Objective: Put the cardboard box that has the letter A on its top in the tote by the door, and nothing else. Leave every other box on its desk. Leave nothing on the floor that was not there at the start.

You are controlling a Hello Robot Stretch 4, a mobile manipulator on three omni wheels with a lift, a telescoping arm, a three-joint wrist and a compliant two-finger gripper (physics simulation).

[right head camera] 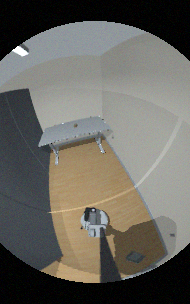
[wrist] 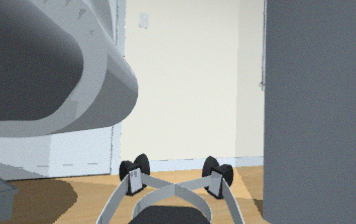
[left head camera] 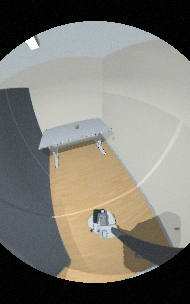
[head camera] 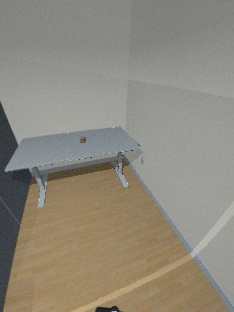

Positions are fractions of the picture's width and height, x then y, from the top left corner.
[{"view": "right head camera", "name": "grey desk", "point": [0.34, 0.43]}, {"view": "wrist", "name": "gripper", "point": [0.50, 0.75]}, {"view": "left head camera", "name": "grey desk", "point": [0.34, 0.44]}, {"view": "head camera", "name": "grey desk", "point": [0.19, 0.48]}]
